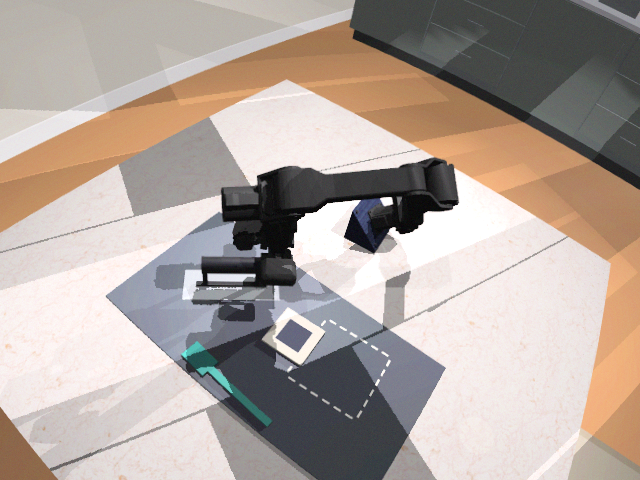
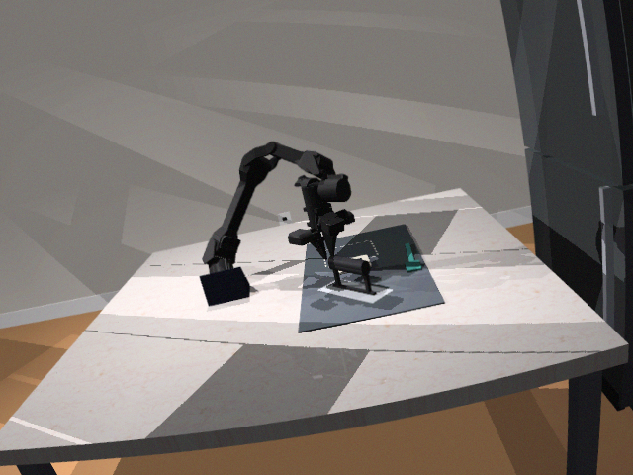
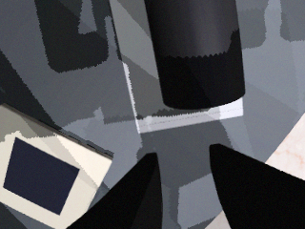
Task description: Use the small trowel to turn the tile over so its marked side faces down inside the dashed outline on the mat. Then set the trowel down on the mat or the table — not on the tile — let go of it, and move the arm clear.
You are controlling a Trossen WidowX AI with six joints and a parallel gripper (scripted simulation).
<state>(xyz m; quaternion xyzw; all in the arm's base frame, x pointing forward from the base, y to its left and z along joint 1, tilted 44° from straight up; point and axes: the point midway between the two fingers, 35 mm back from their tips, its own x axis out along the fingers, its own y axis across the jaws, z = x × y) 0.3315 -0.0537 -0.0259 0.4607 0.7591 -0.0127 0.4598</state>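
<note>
Right now my gripper tip is 5 cm short of the tile, 11 cm to the right of it and 7 cm above it. Also, from my gripper tip: mat 7 cm ahead, 8 cm to the left, 10 cm below; teal trowel 21 cm ahead, 7 cm to the left, 7 cm below.
</note>
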